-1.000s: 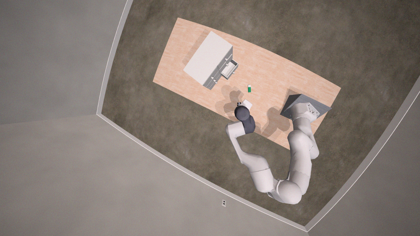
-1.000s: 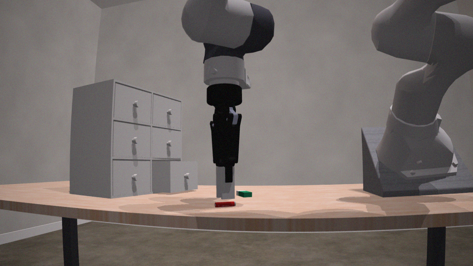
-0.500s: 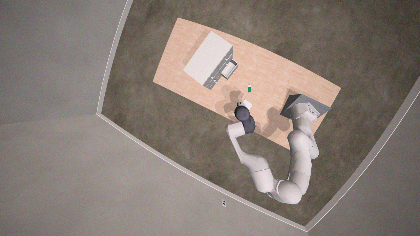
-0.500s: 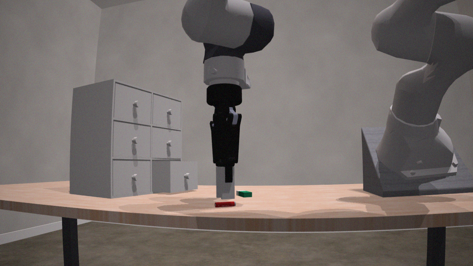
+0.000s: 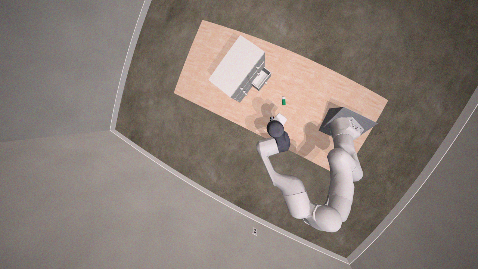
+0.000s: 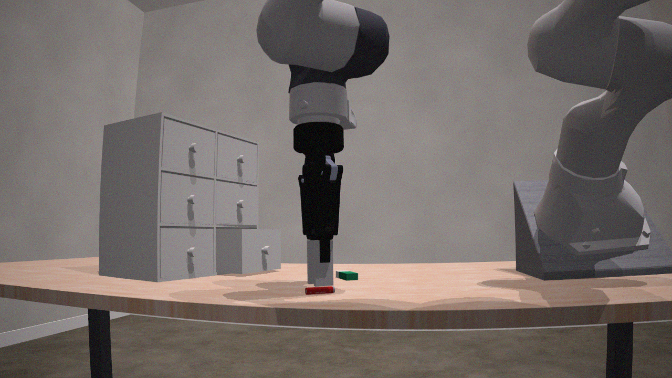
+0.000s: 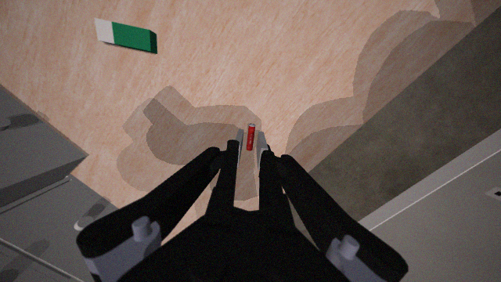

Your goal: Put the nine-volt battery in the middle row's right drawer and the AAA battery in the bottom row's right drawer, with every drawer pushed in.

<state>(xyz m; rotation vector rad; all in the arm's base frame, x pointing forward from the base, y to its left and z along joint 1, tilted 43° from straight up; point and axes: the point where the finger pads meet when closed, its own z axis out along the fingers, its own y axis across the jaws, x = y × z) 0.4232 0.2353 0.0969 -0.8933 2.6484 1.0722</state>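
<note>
My gripper is now 40 mm above the red AAA battery. Also, from my hand: green nine-volt battery 360 mm ahead, 240 mm to the right, 80 mm above.
</note>
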